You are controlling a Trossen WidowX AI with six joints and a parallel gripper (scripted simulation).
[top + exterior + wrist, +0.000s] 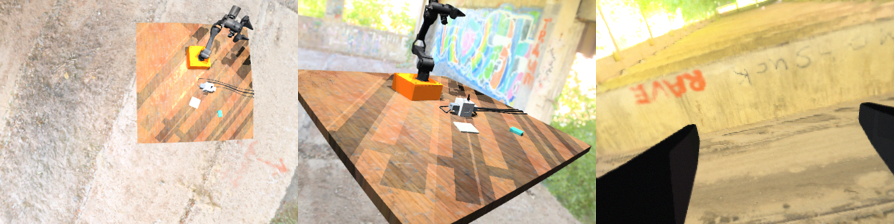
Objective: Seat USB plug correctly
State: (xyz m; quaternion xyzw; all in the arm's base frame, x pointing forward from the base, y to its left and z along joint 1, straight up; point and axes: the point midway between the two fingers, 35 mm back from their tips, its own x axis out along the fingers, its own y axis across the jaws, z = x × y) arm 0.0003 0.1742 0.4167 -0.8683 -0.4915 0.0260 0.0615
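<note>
The usb plug lies 28 cm ahead of my gripper tip, 13 cm to the right of it and 42 cm below it. From my gripper tip the other things lie so: flat white card: 42 cm ahead, 30 cm to the right, 51 cm below; then small teal block: 56 cm ahead, 3 cm to the right, 50 cm below.
</note>
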